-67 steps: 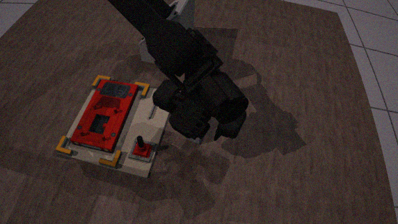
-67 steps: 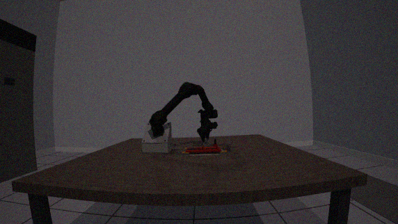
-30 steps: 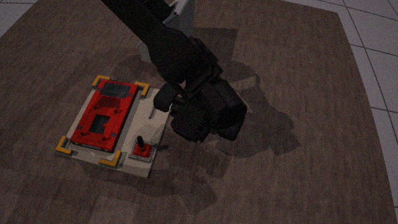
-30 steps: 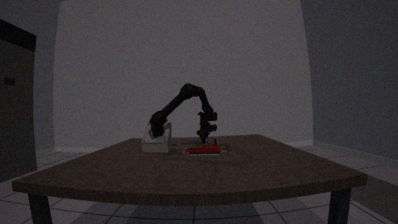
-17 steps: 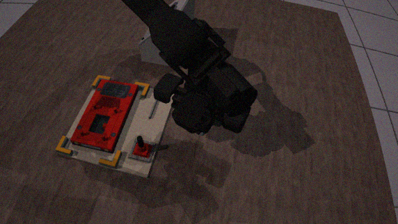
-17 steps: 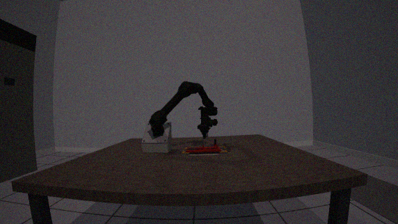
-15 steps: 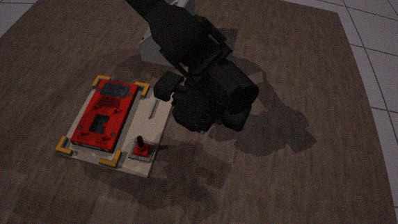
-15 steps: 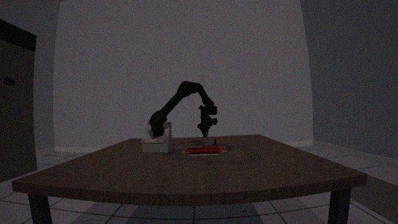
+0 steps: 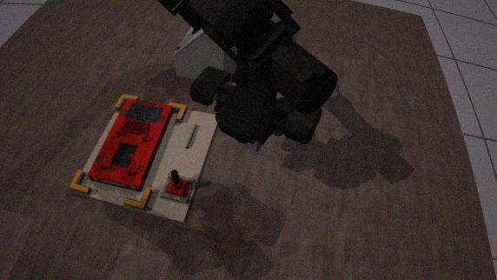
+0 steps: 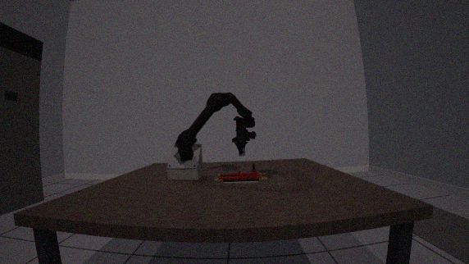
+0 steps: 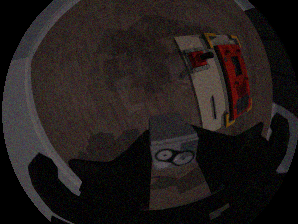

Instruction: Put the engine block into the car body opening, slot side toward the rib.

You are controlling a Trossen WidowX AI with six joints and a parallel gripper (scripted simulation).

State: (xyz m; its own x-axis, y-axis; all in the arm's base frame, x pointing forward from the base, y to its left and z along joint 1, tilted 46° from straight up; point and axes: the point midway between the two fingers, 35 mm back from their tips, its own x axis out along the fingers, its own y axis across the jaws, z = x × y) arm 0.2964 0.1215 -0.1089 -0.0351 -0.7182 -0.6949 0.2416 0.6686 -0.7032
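Now: the black upright peg 11 cm to the right of my gripper tip, 7 cm below it and 6 cm ahead of it. Also, from my gripper tip: grey engine block 1 cm to the right, 1 cm above.
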